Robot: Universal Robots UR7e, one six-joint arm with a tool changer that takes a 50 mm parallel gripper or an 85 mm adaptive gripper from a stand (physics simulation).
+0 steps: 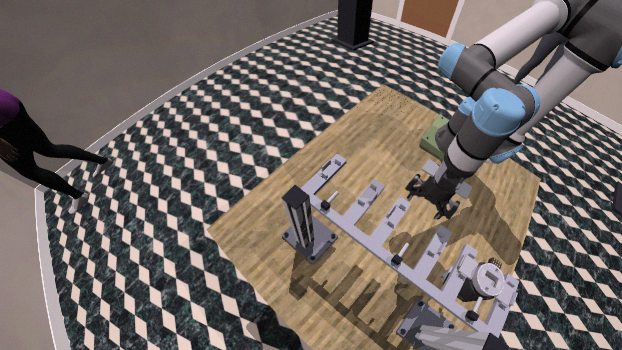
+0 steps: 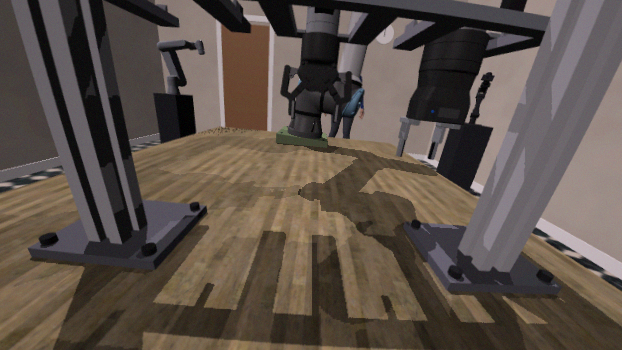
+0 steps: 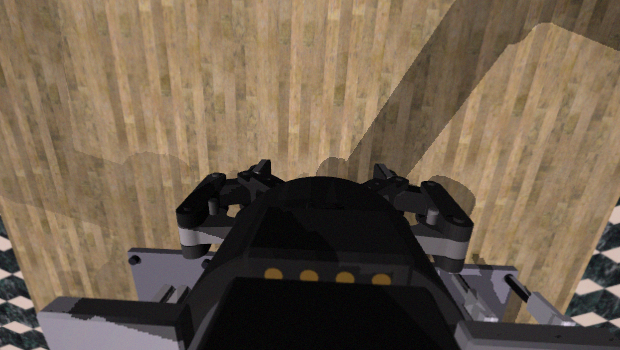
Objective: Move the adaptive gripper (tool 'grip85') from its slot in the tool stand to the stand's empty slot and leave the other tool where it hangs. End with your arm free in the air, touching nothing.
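Frame: origin at the arm's base, x ahead, y down, z left, level; millimetres.
Seen in the pictures: hand, its tool point: (image 2: 322, 27); arm's base, origin of its link: (image 1: 450, 142) (image 2: 304, 134).
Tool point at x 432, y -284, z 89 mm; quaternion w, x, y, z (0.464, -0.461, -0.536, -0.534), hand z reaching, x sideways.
Offsets run from my tool point to a thing's top centre. "*": to the spot under its first point.
My gripper (image 1: 429, 201) (image 2: 316, 111) (image 3: 323, 172), the black adaptive gripper, is mounted on the arm and points down. Its fingers are spread open with nothing between them. Light grey side plates sit on its coupling. It is apart from the tool stand (image 1: 360, 237) (image 2: 445, 12), on the arm-base side of the middle slot. The middle slot, between two support arms (image 1: 392, 220) (image 1: 427, 260), is empty. The left slot, between two more arms (image 1: 320, 179) (image 1: 356, 214), is also empty. The other tool @(dx +116, dy +17, dz +199 mm) (image 1: 475, 290) (image 2: 442, 85) hangs in the right slot, fingers down.
The stand's left post (image 1: 300, 215) (image 2: 100, 125) and right post @(* dx +238, dy +134, dz +247 mm) (image 2: 537, 125) rise from bolted foot plates. Upright pins (image 1: 400, 254) (image 1: 330, 200) (image 1: 475, 310) stand along the crossbar. The arm's green base (image 1: 431, 142) (image 2: 301, 140) is behind the gripper.
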